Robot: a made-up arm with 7 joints. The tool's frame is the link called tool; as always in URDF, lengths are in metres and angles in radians.
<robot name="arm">
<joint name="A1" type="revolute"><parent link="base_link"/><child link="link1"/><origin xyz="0.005 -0.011 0.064" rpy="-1.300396 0.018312 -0.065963"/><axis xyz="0 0 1"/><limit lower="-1.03" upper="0.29"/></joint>
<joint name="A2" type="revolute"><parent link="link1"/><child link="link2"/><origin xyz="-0.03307 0.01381 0.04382" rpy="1.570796 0 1.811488"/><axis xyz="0 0 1"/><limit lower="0.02" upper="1.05"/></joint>
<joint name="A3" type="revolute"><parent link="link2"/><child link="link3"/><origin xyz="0.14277 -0.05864 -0.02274" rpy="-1.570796 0 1.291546"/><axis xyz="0 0 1"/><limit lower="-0.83" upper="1.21"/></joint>
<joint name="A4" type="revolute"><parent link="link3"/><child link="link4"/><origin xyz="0.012 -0.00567 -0.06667" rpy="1.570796 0 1.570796"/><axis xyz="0 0 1"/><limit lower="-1.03" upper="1.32"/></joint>
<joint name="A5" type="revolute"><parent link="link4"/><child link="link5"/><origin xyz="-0.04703 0.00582 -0.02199" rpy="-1.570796 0 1.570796"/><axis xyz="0 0 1"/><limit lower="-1.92" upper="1.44"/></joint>
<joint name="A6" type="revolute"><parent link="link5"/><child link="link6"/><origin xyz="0.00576 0.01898 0.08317" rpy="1.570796 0 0"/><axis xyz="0 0 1"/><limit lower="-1.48" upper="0.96"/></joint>
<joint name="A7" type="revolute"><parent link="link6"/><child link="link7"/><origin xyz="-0.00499 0.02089 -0.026" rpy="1.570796 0 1.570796"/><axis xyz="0 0 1"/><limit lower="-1.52" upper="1.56"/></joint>
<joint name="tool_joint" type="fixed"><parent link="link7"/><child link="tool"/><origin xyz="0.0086 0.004 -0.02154" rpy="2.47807 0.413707 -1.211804"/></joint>
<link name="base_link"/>
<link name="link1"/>
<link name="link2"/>
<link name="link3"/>
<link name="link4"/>
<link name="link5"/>
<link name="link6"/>
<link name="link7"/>
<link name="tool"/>
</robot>
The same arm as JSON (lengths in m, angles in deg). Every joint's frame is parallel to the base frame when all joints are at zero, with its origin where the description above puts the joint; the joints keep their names.
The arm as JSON. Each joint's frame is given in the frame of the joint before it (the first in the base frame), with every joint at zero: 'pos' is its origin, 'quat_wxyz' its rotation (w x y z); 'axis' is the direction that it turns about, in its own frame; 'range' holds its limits. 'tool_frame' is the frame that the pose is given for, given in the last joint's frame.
{"length_unit": "m", "angle_unit": "deg", "joints": [
  {"joint": "A1", "pos": [0.005, -0.011, 0.064], "quat_wxyz": [1.0, 0.0, 0.0, 0.0], "axis": [0.068403, 0.961235, 0.26711], "range": [-59.01, 16.62]},
  {"joint": "A2", "pos": [-0.03, 0.048, -0.001], "quat_wxyz": [1.0, 0.0, 0.0, 0.0], "axis": [0.968889, -0.0002, -0.247497], "range": [1.15, 60.16]},
  {"joint": "A3", "pos": [-0.06, -0.017, -0.143], "quat_wxyz": [1.0, 0.0, 0.0, 0.0], "axis": [0.247497, -0.0001, 0.968889], "range": [-47.56, 69.33]},
  {"joint": "A4", "pos": [-0.011, 0.012, -0.066], "quat_wxyz": [1.0, 0.0, 0.0, 0.0], "axis": [0.0002, 1.0, 0.0], "range": [-59.01, 75.63]},
  {"joint": "A5", "pos": [0.047, -0.022, -0.006], "quat_wxyz": [1.0, 0.0, 0.0, 0.0], "axis": [0.968889, -0.0002, -0.247497], "range": [-110.01, 82.51]},
  {"joint": "A6", "pos": [0.082, -0.019, -0.015], "quat_wxyz": [1.0, 0.0, 0.0, 0.0], "axis": [0.0002, 1.0, 0.0], "range": [-84.8, 55.0]},
  {"joint": "A7", "pos": [0.019, -0.026, -0.01], "quat_wxyz": [1.0, 0.0, 0.0, 0.0], "axis": [0.247497, -0.0001, 0.968889], "range": [-87.09, 89.38]}
], "tool_frame": {"pos": [0.003, 0.004, -0.023], "quat_wxyz": [0.209062, 0.749874, -0.449488, -0.438113]}}

